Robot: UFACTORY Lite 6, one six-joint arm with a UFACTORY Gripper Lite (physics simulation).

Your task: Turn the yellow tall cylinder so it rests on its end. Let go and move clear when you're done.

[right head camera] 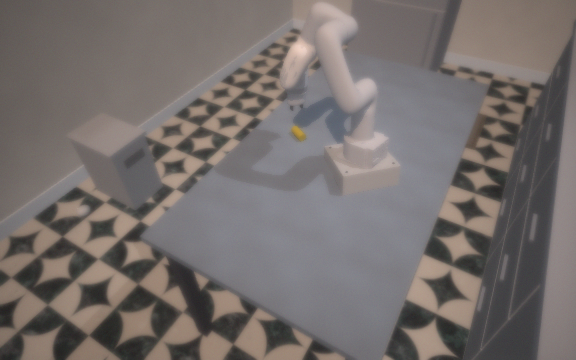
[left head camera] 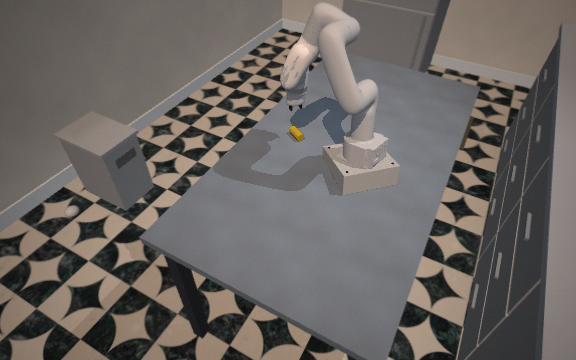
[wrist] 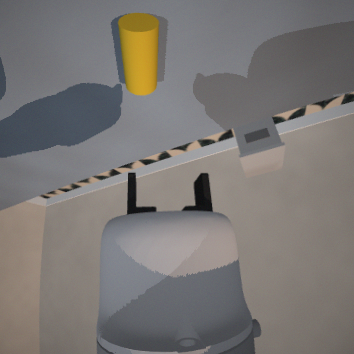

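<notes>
The yellow tall cylinder (left head camera: 296,133) (right head camera: 298,133) (wrist: 140,57) lies on its side on the grey table (left head camera: 300,225) (right head camera: 300,225) (wrist: 200,25). In the wrist view it is above and a little to the left of the fingers, its long side running up and down the picture. My gripper (left head camera: 295,107) (right head camera: 296,107) (wrist: 168,192) is open and empty. It hangs above the table, beyond the cylinder in the head views and apart from it.
The arm's base stands on a pale block (left head camera: 370,177) (right head camera: 370,178) to the right of the cylinder. A grey cabinet (left head camera: 105,160) (right head camera: 117,160) (wrist: 260,145) stands on the floor beyond the table's left edge. Dark drawers (left head camera: 515,200) (right head camera: 525,200) line the right side.
</notes>
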